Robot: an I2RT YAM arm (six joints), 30 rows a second.
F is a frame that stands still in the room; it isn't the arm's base.
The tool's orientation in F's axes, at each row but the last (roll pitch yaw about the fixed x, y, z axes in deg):
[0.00 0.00 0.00]
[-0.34 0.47 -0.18]
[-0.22 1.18 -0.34]
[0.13 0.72 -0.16]
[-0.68 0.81 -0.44]
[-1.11 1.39 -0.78]
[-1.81 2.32 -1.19]
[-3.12 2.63 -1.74]
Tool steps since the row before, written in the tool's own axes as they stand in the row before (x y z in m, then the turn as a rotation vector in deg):
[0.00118 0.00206 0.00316 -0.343 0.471 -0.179]
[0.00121 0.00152 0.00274 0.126 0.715 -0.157]
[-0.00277 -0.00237 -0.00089 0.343 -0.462 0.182]
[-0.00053 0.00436 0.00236 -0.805 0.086 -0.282]
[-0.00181 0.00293 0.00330 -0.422 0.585 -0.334]
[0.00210 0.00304 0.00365 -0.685 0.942 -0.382]
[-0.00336 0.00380 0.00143 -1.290 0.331 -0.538]
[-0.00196 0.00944 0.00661 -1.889 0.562 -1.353]
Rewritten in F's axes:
[0.00118 0.00206 0.00316 -0.343 0.471 -0.179]
[0.00124 0.00153 0.00272 0.127 0.714 -0.162]
[-0.00280 -0.00236 -0.00082 0.344 -0.463 0.177]
[-0.00049 0.00436 0.00238 -0.808 0.089 -0.272]
[-0.00174 0.00298 0.00329 -0.422 0.584 -0.335]
[0.00223 0.00308 0.00354 -0.682 0.944 -0.383]
[-0.00322 0.00391 0.00144 -1.304 0.341 -0.496]
[-0.00138 0.00983 0.00617 -1.935 0.547 -1.293]

